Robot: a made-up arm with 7 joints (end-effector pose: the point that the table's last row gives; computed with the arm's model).
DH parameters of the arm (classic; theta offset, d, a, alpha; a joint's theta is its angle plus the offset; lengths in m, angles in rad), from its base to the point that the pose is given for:
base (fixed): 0 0 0 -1.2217
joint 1: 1.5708 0 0 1.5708
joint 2: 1.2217 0 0 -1.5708
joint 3: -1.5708 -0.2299 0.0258 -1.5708
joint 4: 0 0 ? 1.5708
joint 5: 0 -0.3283 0 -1.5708
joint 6: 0 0 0 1.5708
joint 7: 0 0 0 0
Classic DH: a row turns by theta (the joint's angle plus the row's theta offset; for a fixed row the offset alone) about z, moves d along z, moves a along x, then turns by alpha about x.
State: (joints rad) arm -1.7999 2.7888 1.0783 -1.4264 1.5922 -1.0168 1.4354
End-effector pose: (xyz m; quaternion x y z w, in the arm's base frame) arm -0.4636 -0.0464 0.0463 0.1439 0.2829 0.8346 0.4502
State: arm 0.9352 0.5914 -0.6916 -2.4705 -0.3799 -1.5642 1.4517
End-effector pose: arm 0.0892 -0.0895 -0.2285 -0.8461 -0.5088 -0.0739 0.1405
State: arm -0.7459 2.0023 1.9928 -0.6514 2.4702 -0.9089 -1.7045
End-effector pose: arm -0.2061 0.4323 0.2707 0.1465 0.6488 -0.7000 0.2600
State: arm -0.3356 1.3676 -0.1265 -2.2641 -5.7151 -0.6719 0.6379
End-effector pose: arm 0.3040 0.0069 0.0486 -0.3751 -0.7906 -0.4243 0.2328
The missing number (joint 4, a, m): -0.0398
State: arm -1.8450 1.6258 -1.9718 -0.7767 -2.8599 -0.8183 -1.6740
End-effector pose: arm 0.3543 0.3828 0.1472 0.5198 -0.5816 0.3548 0.5154
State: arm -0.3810 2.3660 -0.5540 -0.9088 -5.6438 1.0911 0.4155
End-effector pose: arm 0.1771 0.3957 0.3070 0.7548 -0.1690 0.3294 0.5415
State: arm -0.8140 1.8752 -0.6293 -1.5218 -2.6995 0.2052 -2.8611
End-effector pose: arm 0.3549 0.2404 0.1471 0.3554 -0.6886 -0.4197 0.4727
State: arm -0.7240 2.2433 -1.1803 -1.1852 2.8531 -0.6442 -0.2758
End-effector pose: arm 0.1906 0.4465 0.1257 0.3039 -0.7938 0.3765 0.3683
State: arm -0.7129 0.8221 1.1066 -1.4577 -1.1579 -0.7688 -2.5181
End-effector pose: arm 0.2036 0.3903 0.1447 -0.7810 -0.5781 0.1709 0.1630
